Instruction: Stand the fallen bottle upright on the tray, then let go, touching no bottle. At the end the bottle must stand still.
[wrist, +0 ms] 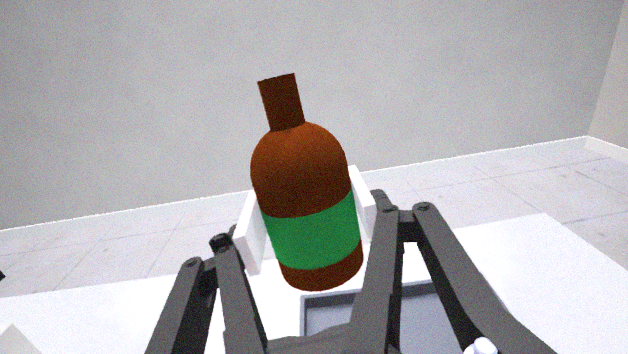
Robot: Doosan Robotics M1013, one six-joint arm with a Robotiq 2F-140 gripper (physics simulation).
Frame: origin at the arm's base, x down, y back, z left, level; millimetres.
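Seen in the pictures: gripper, fingertip midpoint: (306,193).
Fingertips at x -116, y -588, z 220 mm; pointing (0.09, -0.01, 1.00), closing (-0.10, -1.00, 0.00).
Pixels of each thing's top centre, then the offset from my fingertips to it. "spot": a spot on its surface instead. Level surfaces: height alone.
- brown bottle, middle of its top: (282,74) dy +1, dx -97, dz -10 mm
- tray, surface spot: (327,320) spot: dy +3, dx +217, dz +37 mm
- white table, its level: dx +222 mm
A brown bottle (305,175) with a green label band is in the middle of the wrist view, its neck up and leaning a little to the left in the picture. My gripper (306,193) is shut on the bottle, one white pad on each side of its body. The tray (327,320), grey-blue with a raised rim, shows partly below the bottle, behind the gripper's linkage. The bottle's base shows against the table and the tray's far rim; whether it touches anything cannot be told.
The white table (540,270) extends to both sides of the tray. A small white rounded object (484,346) shows at the bottom right. A pale cornered object (17,342) shows at the bottom left, and a small dark piece at the left edge. Tiled floor and a grey wall lie beyond.
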